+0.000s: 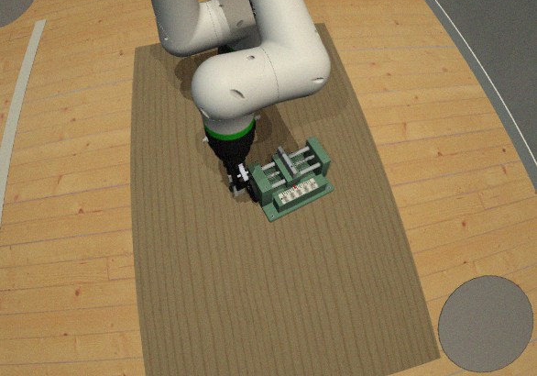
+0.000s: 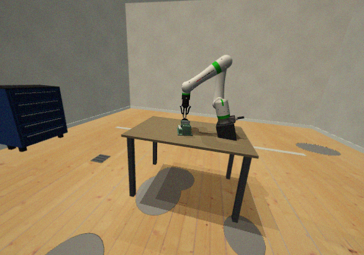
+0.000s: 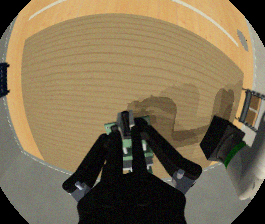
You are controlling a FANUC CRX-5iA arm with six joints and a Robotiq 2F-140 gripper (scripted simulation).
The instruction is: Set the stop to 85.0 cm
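The stop block lies 130 mm to the left of my hand, 50 mm behind it and 30 mm below it.
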